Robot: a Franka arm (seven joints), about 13 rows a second.
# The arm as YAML. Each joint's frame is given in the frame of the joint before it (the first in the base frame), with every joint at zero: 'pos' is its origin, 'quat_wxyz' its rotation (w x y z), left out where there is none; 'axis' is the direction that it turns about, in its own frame. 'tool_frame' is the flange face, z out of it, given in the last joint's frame.
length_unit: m
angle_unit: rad
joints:
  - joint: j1
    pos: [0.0, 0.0, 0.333]
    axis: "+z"
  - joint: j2
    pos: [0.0, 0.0, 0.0]
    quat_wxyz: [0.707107, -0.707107, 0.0, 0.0]
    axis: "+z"
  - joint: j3
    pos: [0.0, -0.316, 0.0]
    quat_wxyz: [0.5, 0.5, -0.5, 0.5]
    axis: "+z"
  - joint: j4
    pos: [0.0, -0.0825, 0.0]
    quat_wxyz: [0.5, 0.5, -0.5, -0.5]
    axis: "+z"
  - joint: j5
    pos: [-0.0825, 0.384, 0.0]
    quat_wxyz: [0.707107, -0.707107, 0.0, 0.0]
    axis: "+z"
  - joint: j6
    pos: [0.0, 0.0, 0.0]
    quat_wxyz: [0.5, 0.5, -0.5, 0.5]
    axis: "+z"
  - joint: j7
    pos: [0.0, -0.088, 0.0]
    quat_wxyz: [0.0, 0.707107, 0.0, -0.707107]
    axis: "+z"
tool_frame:
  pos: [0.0, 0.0, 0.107]
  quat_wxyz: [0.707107, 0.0, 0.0, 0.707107]
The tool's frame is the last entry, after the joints.
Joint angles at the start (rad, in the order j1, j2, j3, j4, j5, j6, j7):
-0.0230 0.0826 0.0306 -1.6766 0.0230 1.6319 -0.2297
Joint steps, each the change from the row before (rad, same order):
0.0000 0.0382 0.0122 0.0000 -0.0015 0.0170 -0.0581
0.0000 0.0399 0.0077 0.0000 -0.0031 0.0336 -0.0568
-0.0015 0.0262 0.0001 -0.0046 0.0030 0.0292 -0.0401
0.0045 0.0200 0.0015 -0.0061 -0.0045 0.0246 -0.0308
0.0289 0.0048 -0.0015 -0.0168 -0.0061 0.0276 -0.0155
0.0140 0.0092 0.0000 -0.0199 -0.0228 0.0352 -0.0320
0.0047 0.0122 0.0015 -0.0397 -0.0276 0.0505 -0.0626
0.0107 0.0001 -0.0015 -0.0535 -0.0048 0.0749 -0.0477
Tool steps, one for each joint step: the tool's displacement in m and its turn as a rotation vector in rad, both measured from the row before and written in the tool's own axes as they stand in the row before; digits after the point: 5 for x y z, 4 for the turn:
0.01278 -0.00308 0.01968 0.0049 -0.0209 -0.0696
0.01402 0.00086 0.01936 0.0007 -0.0065 -0.0640
0.00815 0.00419 0.01446 0.0047 0.0002 -0.0377
0.00715 0.00007 0.01235 -0.0032 -0.0031 -0.0369
0.00843 -0.01366 0.00891 -0.0116 0.0006 -0.0433
0.00584 -0.00428 0.01199 -0.0241 -0.0050 -0.0506
0.00326 -0.00030 0.02175 -0.0226 -0.0136 -0.0769
0.00354 -0.00529 0.01891 -0.0159 0.0155 -0.0604

